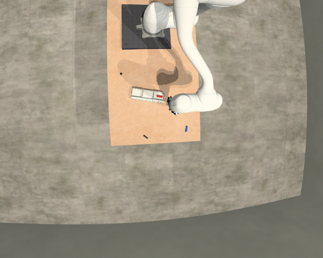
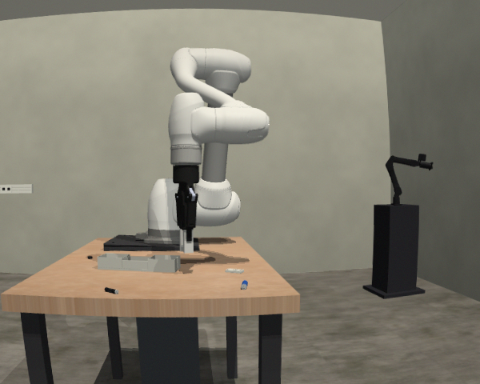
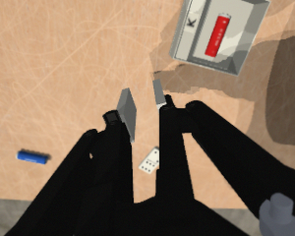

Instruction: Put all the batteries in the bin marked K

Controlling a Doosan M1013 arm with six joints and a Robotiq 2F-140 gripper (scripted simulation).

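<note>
The blue battery is 190 mm ahead of my hand, 130 mm to the left of it and 90 mm below it. Also, from my hand: grey bin row (150 mm to the right, 100 mm behind, 80 mm below); red battery (90 mm below, 90 mm behind, 60 mm to the right); small white flat piece (140 mm to the left, 90 mm below, 10 mm behind).
</note>
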